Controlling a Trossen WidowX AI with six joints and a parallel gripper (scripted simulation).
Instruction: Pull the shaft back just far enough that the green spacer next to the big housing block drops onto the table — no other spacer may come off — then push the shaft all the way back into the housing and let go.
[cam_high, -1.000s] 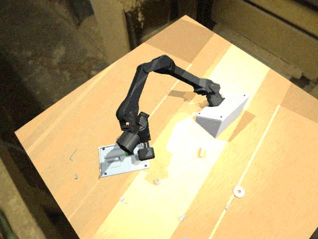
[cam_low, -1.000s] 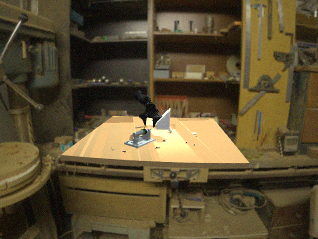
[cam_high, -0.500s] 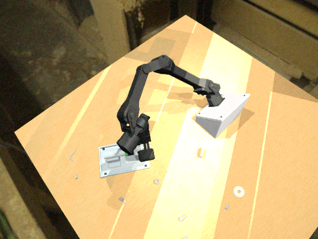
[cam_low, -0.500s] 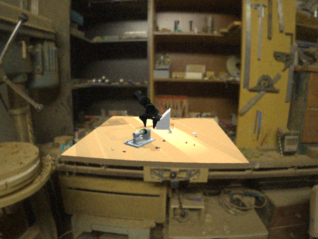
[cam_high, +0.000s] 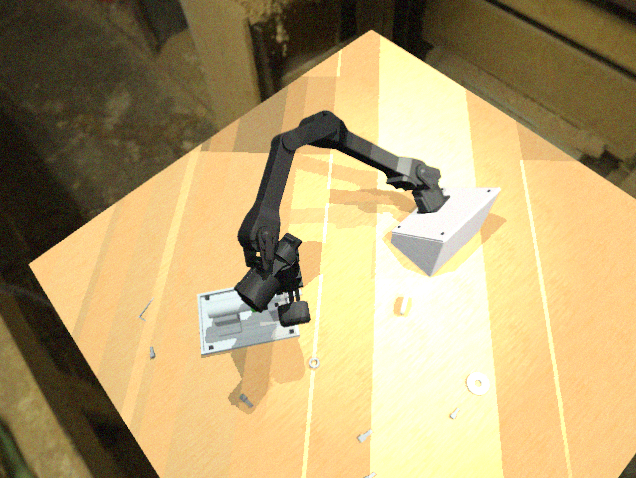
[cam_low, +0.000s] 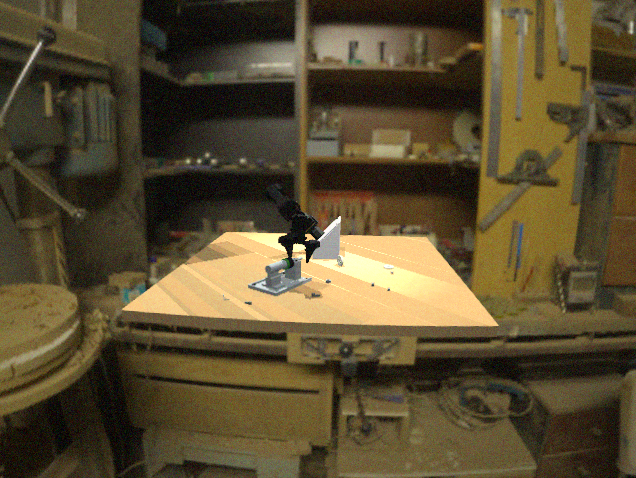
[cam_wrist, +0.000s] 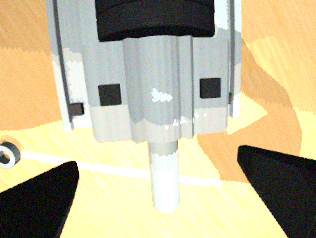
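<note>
Right now the grey shaft is 60 mm ahead of my gripper tip, 50 mm to the right of it and 10 mm above it. The rest, counted from my gripper tip: green spacer (70 mm ahead, 60 mm to the right, 10 mm above); allen key (280 mm to the right, 250 mm ahead, 70 mm below).
</note>
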